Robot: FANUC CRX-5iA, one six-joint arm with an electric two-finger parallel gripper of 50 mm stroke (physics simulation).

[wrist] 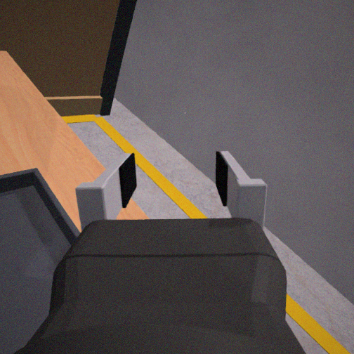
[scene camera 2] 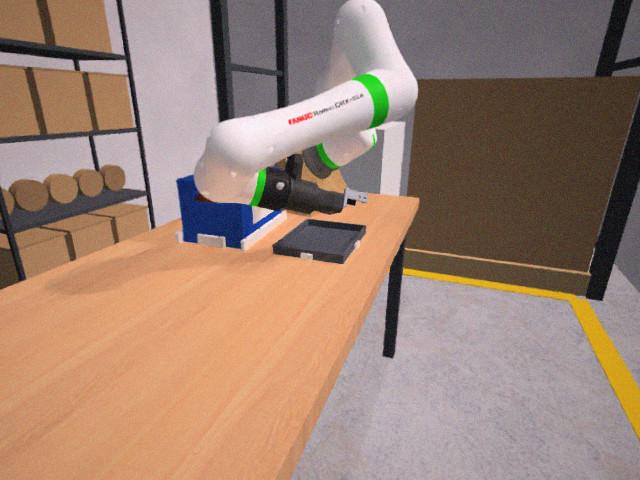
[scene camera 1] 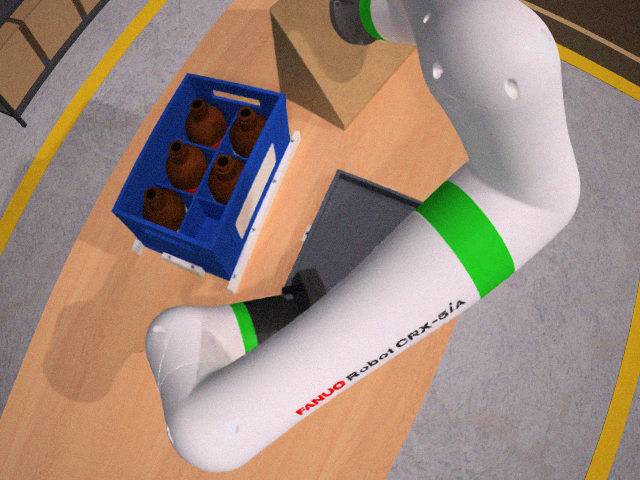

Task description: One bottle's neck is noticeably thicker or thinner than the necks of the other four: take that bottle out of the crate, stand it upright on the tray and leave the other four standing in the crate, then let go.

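Frame: origin at the arm's base, x ahead, y left, z up, level; centimetres.
Seen in the pictures: gripper, fingertip midpoint: (scene camera 2: 361, 200); arm's base, link origin: (scene camera 2: 316, 160) (scene camera 1: 357, 10).
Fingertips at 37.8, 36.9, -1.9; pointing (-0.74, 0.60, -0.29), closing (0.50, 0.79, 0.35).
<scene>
Offsets run from my fingertips to a thing's middle, as dx, dy, dz. "pt": to the spot under its first point. Level surfaces: height alone.
Five brown bottles stand in the blue crate @[+3.1, -39.8, -5.7] (scene camera 1: 155, 238) (scene camera 2: 214, 223): two at the far end @[pt -2.8, -44.6, -2.1] (scene camera 1: 205, 125) @[pt -5.3, -37.1, -1.8] (scene camera 1: 247, 133), two in the middle row @[pt +5.0, -41.9, -2.1] (scene camera 1: 186, 167) (scene camera 1: 225, 181) and one at the near left (scene camera 1: 164, 209). The near right compartment holds no bottle. I cannot tell for certain which neck differs in thickness. The dark tray @[pt -6.9, -16.6, -14.0] (scene camera 1: 356, 219) (scene camera 2: 320, 237) (wrist: 27, 230) holds no bottle in the parts that show. My gripper (scene camera 2: 363, 197) (wrist: 175, 168) is open and empty, pointing sideways above the tray. The arm hides its fingers in scene view 1.
White strips @[pt +0.9, -30.3, -11.5] (scene camera 1: 262, 206) edge the crate's base on the wooden table @[dz -14.5] (scene camera 1: 330, 413) (scene camera 2: 170, 335) (wrist: 30, 130). A brown wedge-shaped block (scene camera 1: 330, 67) stands beyond the crate. A shelf rack (scene camera 2: 135, 98) with boxes stands behind at the left. The forearm (scene camera 1: 310, 356) covers part of the tray in scene view 1.
</scene>
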